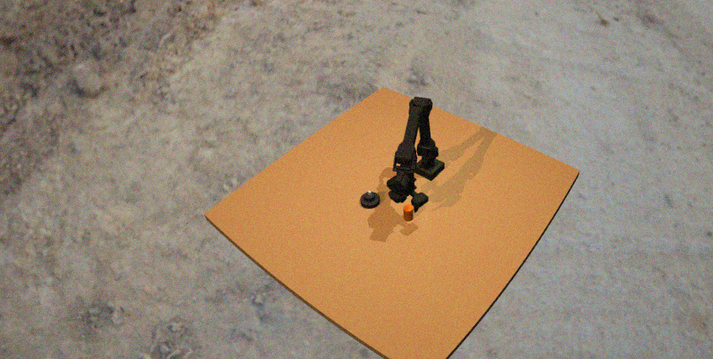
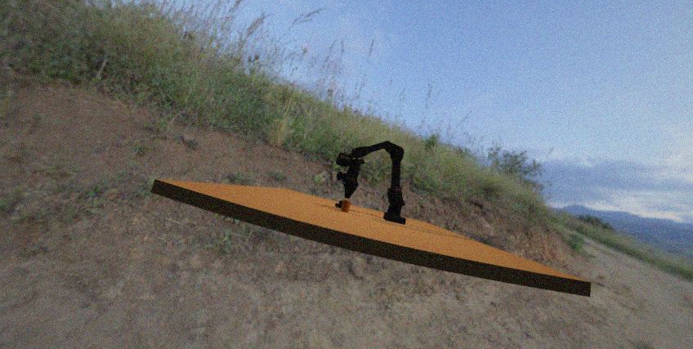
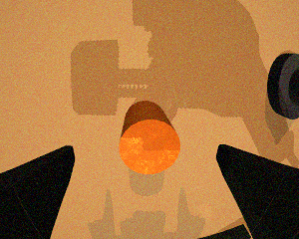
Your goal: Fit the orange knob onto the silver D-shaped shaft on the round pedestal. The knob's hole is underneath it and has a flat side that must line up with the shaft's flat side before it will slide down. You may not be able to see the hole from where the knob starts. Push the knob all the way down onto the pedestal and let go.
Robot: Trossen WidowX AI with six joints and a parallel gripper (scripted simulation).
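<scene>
Right now my gripper tip is 30 mm above the orange knob. Round my gripper tip: round pedestal 190 mm to the right, 40 mm below.
</scene>
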